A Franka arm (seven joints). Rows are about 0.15 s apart.
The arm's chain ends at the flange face. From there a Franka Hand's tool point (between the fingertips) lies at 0.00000 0.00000 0.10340 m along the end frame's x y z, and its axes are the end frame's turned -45 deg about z.
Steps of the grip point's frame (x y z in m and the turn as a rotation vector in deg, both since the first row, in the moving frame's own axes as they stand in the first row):
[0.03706 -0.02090 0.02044 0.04 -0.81 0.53]
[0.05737 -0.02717 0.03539 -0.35 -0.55 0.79]
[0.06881 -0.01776 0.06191 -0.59 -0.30 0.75]
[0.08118 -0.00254 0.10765 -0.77 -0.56 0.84]
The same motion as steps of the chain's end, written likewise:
[0.01252 -0.04196 0.02045 -0.54 -0.60 0.53]
[0.02162 -0.06093 0.03540 -0.64 -0.14 0.79]
[0.03574 -0.06235 0.06192 -0.63 0.21 0.75]
[0.05535 -0.06090 0.10766 -0.94 0.15 0.84]

